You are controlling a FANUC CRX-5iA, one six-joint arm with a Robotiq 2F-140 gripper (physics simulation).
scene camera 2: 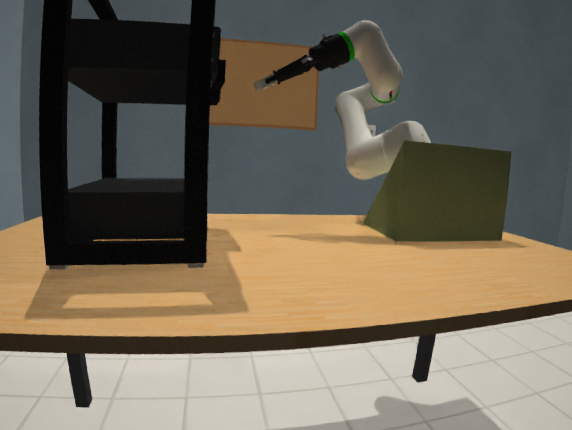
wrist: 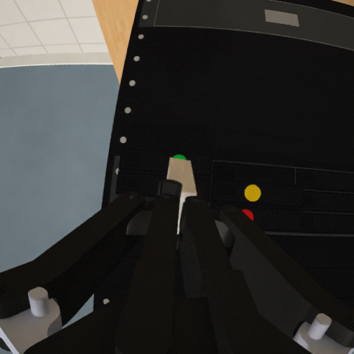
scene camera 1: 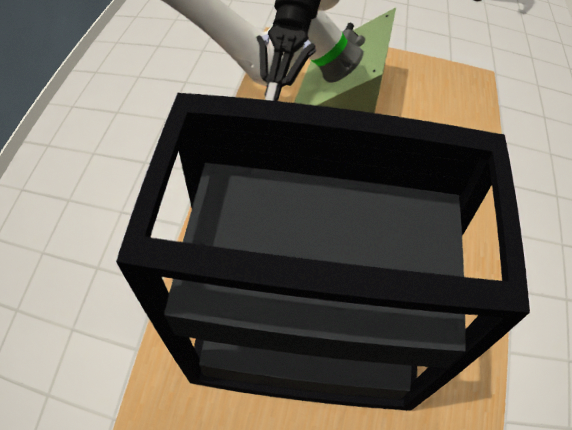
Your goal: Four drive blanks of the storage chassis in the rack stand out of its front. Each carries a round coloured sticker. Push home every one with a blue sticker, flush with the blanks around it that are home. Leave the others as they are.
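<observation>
The black rack (scene camera 1: 300, 270) (scene camera 2: 197, 150) holds the storage chassis (scene camera 1: 340, 225) (scene camera 2: 130, 45) in its upper part. In the wrist view, the drive blank with the green sticker (wrist: 179, 157) is at the left, its sticker partly hidden by my fingertips. The yellow sticker (wrist: 252, 193) shows fully to the right; the red sticker (wrist: 247, 215) is below it, partly hidden by a finger. The blue sticker does not show; my fingers cover part of the left column. My gripper (scene camera 1: 271, 91) (scene camera 2: 265, 84) (wrist: 177, 175) is shut and empty, apart from the chassis front in scene camera 2.
A second dark unit (scene camera 1: 305, 377) (scene camera 2: 125, 212) sits low in the rack. The rack stands on the wooden table (scene camera 1: 440, 90) (scene camera 2: 350, 280). The arm is mounted on a green wedge-shaped base (scene camera 1: 385, 40) (scene camera 2: 450, 195). A brown board (scene camera 2: 295, 110) hangs on the wall behind.
</observation>
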